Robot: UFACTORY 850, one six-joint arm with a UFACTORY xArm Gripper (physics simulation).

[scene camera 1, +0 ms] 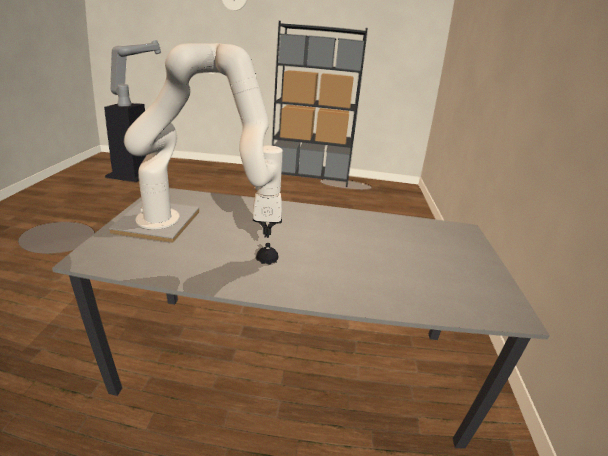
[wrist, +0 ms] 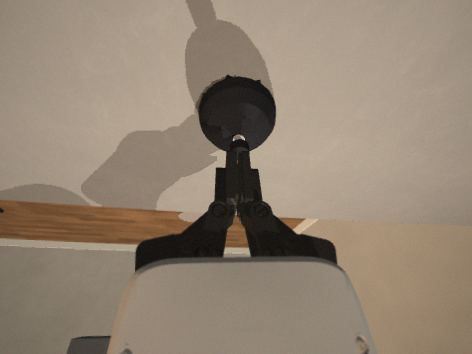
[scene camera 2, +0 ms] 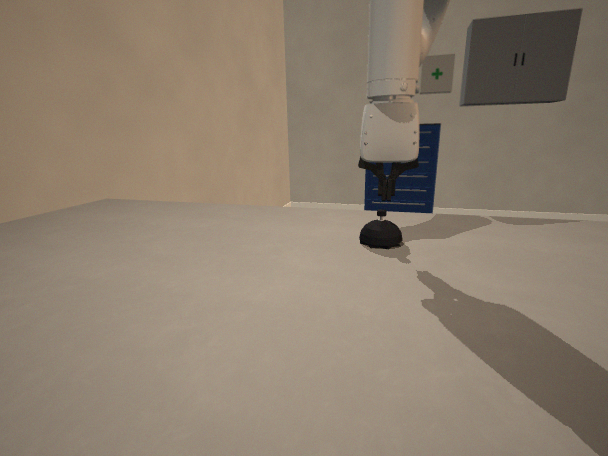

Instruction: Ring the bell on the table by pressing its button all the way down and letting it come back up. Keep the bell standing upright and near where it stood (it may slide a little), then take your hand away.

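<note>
The bell, a black dome (scene camera 1: 267,256) (scene camera 2: 381,234) (wrist: 237,111), stands upright on the grey table (scene camera 1: 380,270) (scene camera 2: 225,325). Its small black button (scene camera 1: 267,245) (scene camera 2: 381,213) (wrist: 240,144) stands up on a thin bright stem above the dome. My gripper (scene camera 1: 267,235) (scene camera 2: 386,198) (wrist: 235,163) is shut and empty, pointing down. Its fingertips are a little above the button, with a small gap in both scene views. In the wrist view the fingertips overlap the lower edge of the button, so part of the button is hidden there.
The arm's base stands on a square board (scene camera 1: 185,222) at the left of the table. A shelf rack (scene camera 1: 278,75) with boxes and a second, grey arm on a black pedestal (scene camera 1: 120,142) stand behind the table. A blue drawer cabinet (scene camera 2: 429,175) stands in the background.
</note>
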